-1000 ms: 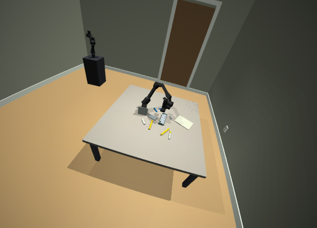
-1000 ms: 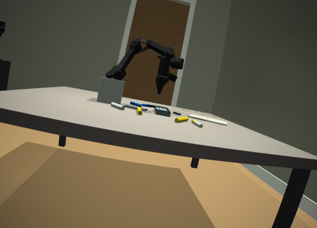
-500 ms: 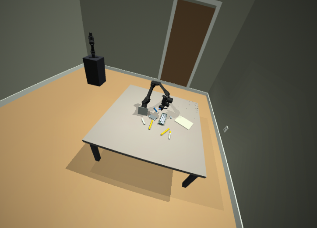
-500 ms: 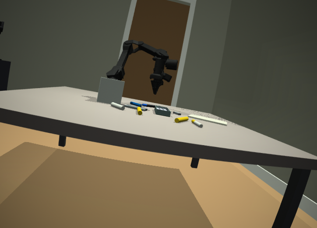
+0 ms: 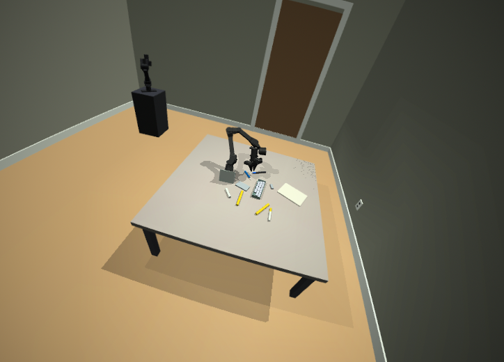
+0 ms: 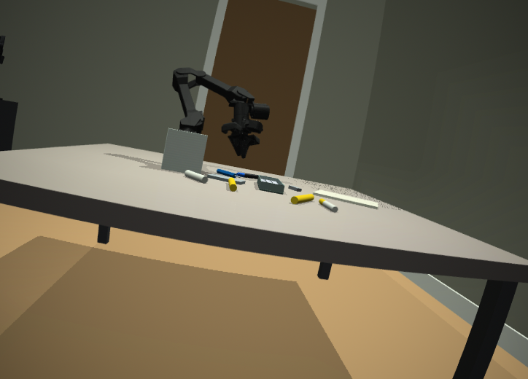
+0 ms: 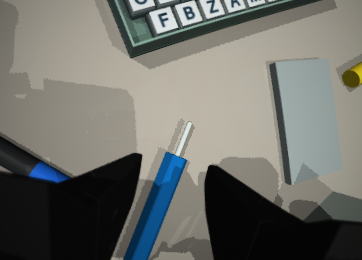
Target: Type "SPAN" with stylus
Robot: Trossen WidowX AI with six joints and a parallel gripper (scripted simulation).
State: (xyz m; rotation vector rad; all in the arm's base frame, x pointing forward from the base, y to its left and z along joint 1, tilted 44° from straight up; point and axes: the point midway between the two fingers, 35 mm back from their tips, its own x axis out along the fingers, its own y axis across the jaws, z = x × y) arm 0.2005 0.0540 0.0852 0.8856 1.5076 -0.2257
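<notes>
Right now the blue stylus is 20 mm behind my gripper tip and 70 mm below it. The rest, counted from my gripper tip: blue pen: 50 mm ahead, 80 mm to the left, 70 mm below; then cream pad: 390 mm ahead, 100 mm to the right, 70 mm below; then flat grey slab: 50 mm behind, 140 mm to the right, 70 mm below.
</notes>
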